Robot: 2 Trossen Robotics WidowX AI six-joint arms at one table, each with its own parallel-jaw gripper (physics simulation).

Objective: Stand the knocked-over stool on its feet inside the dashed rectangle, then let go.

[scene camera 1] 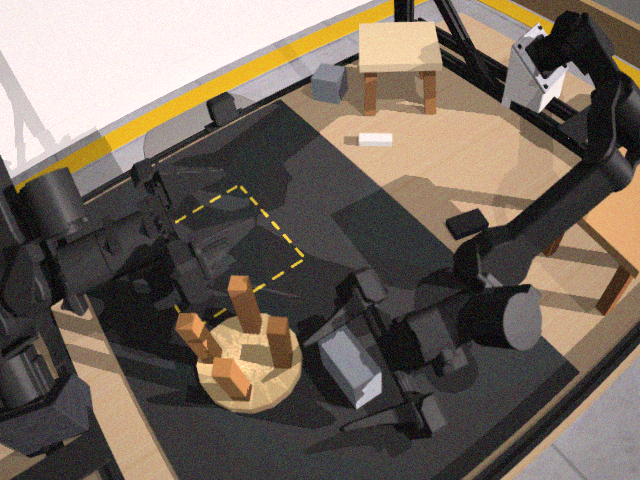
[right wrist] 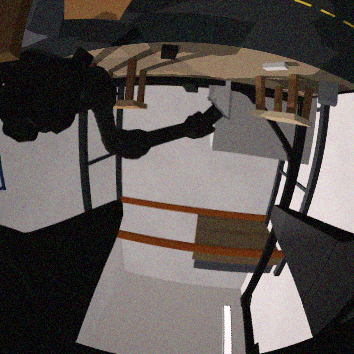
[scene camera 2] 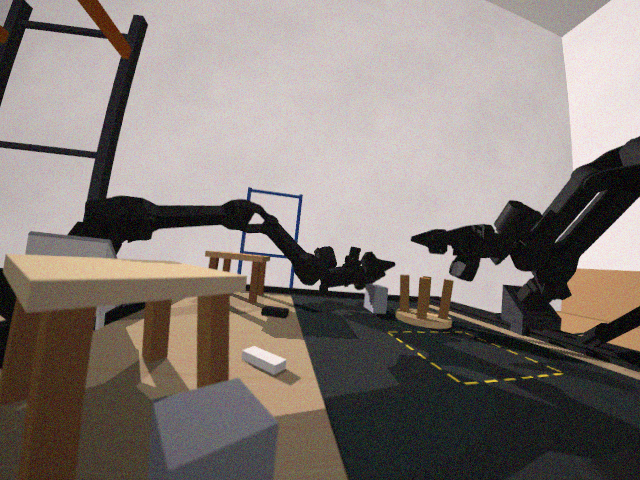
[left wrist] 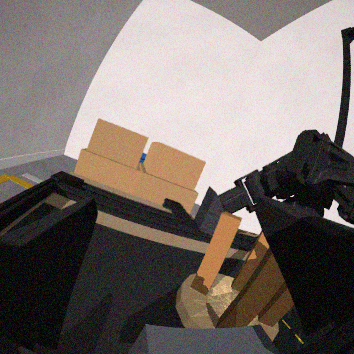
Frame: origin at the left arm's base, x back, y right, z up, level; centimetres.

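Seen in the pictures: left gripper, fingertip midpoint: (scene camera 1: 320,388) (scene camera 2: 389,269) (left wrist: 177,205); right gripper, fingertip midpoint: (scene camera 1: 238,194) (right wrist: 199,211) (scene camera 2: 420,238); left arm's base, origin of the base link: (scene camera 1: 542,56) (right wrist: 218,108); right arm's base, origin of the base link: (scene camera 1: 28,399) (scene camera 2: 530,300) (left wrist: 219,206).
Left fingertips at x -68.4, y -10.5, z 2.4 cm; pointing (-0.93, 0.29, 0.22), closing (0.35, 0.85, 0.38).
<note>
Pixels of each thing's top centre, then the offset from my left fingertips to it. "spot": a spot on its surface instead.
- round stool, middle of its top: (left wrist: 276,235) (scene camera 1: 229,323) (scene camera 2: 426,277) dz -0.9, dx -0.8, dy +13.1 cm
- yellow dashed rectangle, surface spot: (scene camera 2: 470,382) (scene camera 1: 232,188) spot: dz -11.9, dx +18.2, dy +37.9 cm
- light grey block, middle of its top: (scene camera 1: 348,354) (right wrist: 19,42) (scene camera 2: 376,285) dz -5.0, dx +6.1, dy +2.0 cm
- square-topped stool, middle of its top: (scene camera 2: 133,266) (scene camera 1: 398,41) (right wrist: 282,120) dz -0.9, dx +54.3, dy +31.6 cm
- grey cube, middle of its top: (scene camera 2: 213,411) (scene camera 1: 328,72) (right wrist: 326,102) dz -7.3, dx +46.5, dy +41.8 cm
- white block, middle of its top: (scene camera 2: 263,354) (scene camera 1: 375,137) (right wrist: 274,68) dz -11.3, dx +41.0, dy +26.5 cm
- black block, middle of its top: (scene camera 1: 467,221) (right wrist: 168,54) (scene camera 2: 275,308) dz -11.0, dx +35.0, dy +4.4 cm
- orange-topped wooden piece, middle of its top: (scene camera 1: 631,202) (right wrist: 115,107) (scene camera 2: 241,253) dz +0.1, dx +42.6, dy -14.8 cm
The round stool (scene camera 1: 276,382) (scene camera 2: 423,321) (left wrist: 192,310) is upside down, its pale seat on the dark mat and its brown legs pointing up. It lies outside the yellow dashed rectangle (scene camera 1: 239,186) (scene camera 2: 470,382) (left wrist: 292,331), near one edge of it. My left gripper (scene camera 1: 325,386) (scene camera 2: 391,264) (left wrist: 177,205) is open and empty, beside the stool, above a light grey block (scene camera 1: 346,361) (scene camera 2: 375,299). My right gripper (scene camera 1: 237,198) (scene camera 2: 413,238) (right wrist: 199,211) is open and empty, raised over the rectangle area. It hides part of the rectangle in scene camera 1.
A square-topped stool (scene camera 1: 400,46) (scene camera 2: 129,273) stands near a grey cube (scene camera 1: 328,82) (scene camera 2: 217,428). A white block (scene camera 1: 375,139) (scene camera 2: 263,360) and a black block (scene camera 1: 466,223) (scene camera 2: 274,311) lie on the wood. An orange-topped wooden piece (scene camera 1: 615,227) (scene camera 2: 237,255) stands by the left arm.
</note>
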